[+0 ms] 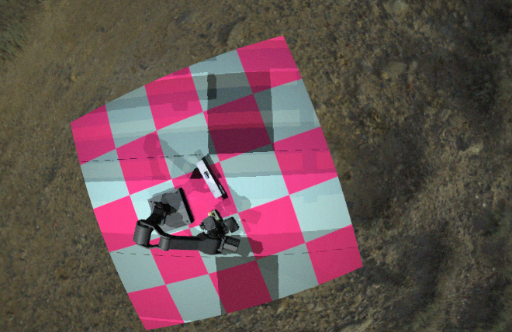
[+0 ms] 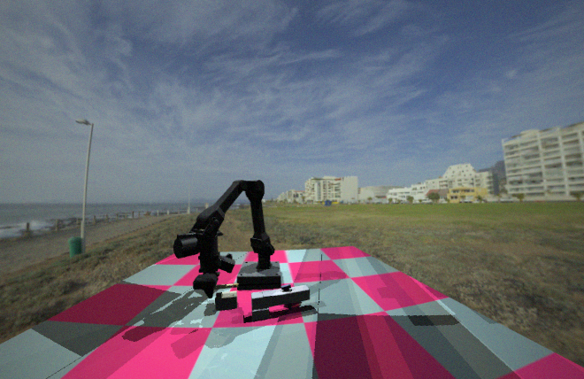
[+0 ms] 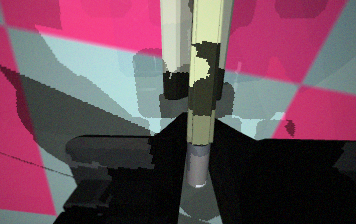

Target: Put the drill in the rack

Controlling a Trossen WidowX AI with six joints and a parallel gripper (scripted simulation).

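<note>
The drill is 4 cm to the left of my gripper tip, 3 cm above it and 1 cm behind it.
</note>
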